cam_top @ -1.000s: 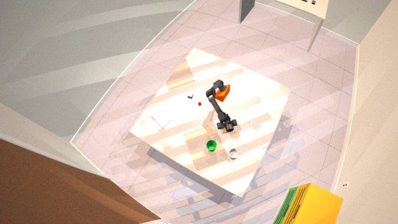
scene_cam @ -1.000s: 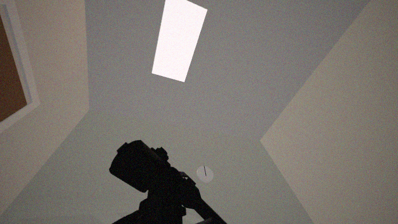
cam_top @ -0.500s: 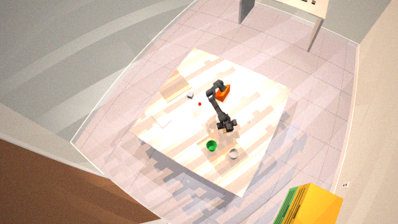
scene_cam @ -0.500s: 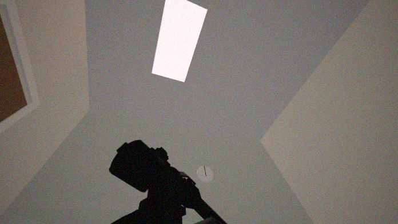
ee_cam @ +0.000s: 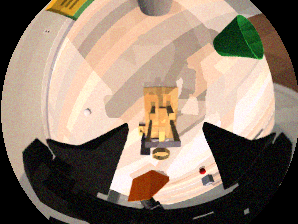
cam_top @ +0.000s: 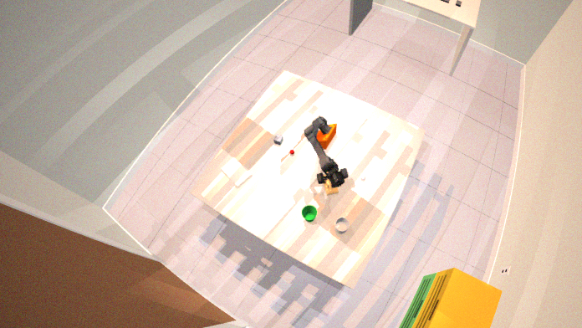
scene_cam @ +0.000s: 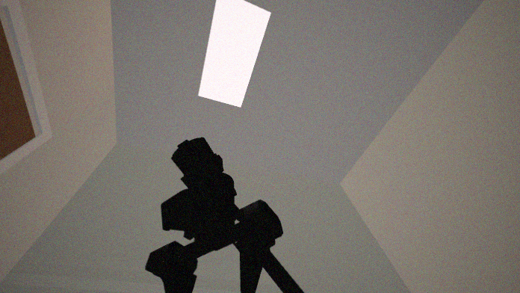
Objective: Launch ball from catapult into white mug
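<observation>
The red ball lies 360 mm to the right of my gripper tip, 130 mm behind it and 120 mm below it. Also, from my gripper tip: green cup 230 mm ahead, 100 mm below, 40 mm to the right; wooden catapult 80 mm below, 70 mm behind, 40 mm to the right; white mug 210 mm ahead, 170 mm to the left, 100 mm below.
</observation>
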